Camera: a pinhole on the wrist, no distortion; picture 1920 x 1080 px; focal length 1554.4 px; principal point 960.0 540.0 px. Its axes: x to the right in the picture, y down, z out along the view. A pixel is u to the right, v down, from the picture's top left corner.
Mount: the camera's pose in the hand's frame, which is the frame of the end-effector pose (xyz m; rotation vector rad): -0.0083 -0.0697 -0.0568 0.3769 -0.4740 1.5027
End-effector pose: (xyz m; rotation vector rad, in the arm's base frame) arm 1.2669 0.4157 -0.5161 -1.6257 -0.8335 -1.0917
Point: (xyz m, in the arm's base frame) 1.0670 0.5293 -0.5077
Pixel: 359.7 918.2
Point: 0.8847 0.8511 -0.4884
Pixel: 491.8 712.7
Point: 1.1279 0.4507 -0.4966
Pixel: 296.1 875.8
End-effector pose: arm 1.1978 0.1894 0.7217 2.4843 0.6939 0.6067
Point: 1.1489 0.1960 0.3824
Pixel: 1106.0 1005.1
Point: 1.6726 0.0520 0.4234
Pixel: outside the picture
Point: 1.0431 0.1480 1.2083
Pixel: behind the camera
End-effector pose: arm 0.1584 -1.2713 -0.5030 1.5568 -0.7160 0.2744
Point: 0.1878 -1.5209 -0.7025
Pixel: 1257.7 507.9
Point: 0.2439 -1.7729 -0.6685
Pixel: 1462.8 90.2
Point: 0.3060 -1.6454 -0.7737
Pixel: 973.5 209.4
